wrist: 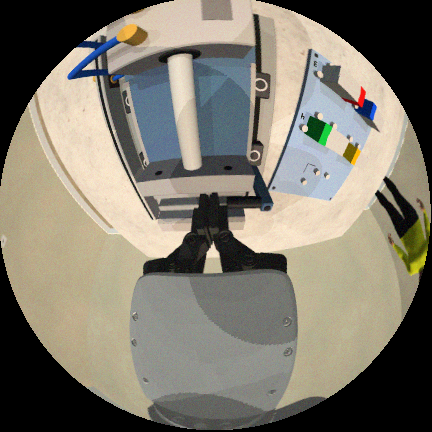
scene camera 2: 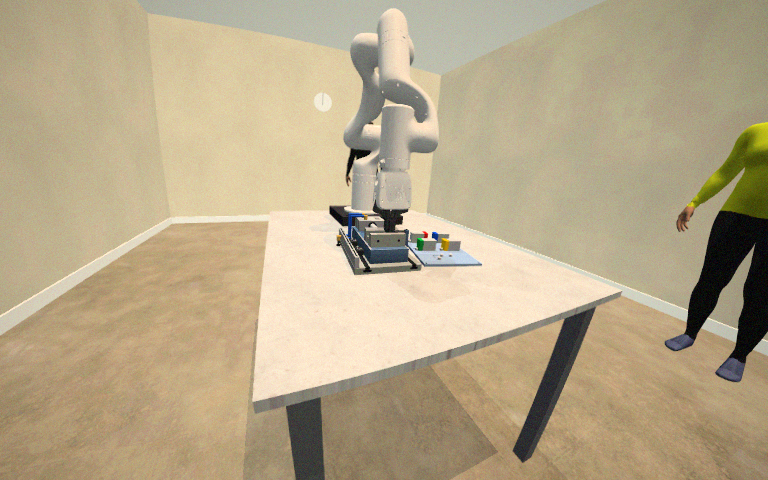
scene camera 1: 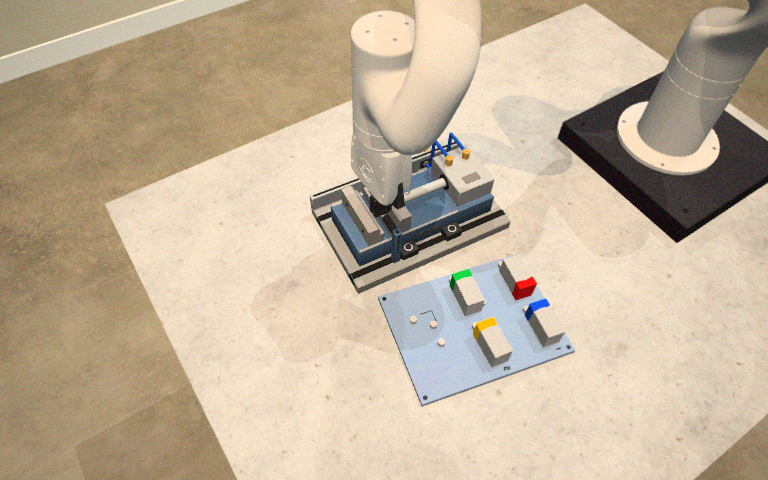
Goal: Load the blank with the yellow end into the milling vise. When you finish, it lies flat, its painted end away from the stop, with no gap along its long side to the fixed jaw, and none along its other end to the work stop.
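Note:
The yellow-ended blank [scene camera 1: 494, 343] [scene camera 2: 446, 244] lies on the blue plate [scene camera 1: 407, 362] [scene camera 2: 453, 259] [wrist: 292, 172]; its yellow end [wrist: 352, 153] shows in the wrist view. My gripper [scene camera 1: 388, 210] [scene camera 2: 390, 227] [wrist: 210, 202] is shut and empty. Its fingertips are low over the vise, between the fixed jaw [scene camera 1: 361, 213] [scene camera 2: 387, 240] and the moving jaw [scene camera 1: 401, 217] [wrist: 150, 188], close to the moving jaw's face. Whether they touch it I cannot tell. The work stop's blue post [scene camera 1: 396, 246] [wrist: 265, 199] stands at the side of the vise, its black rod [wrist: 243, 201] reaching toward the jaw gap. The arm hides part of the jaws.
Green-ended [scene camera 1: 468, 294] [wrist: 318, 130], red-ended [scene camera 1: 523, 288] and blue-ended [scene camera 1: 546, 324] blanks are on the plate, with small pegs. Blue hoses [scene camera 1: 451, 141] [wrist: 90, 57] rise by the vise's rear block [scene camera 1: 464, 178]. The black arm base [scene camera 1: 606, 169] is at the right in scene camera 1.

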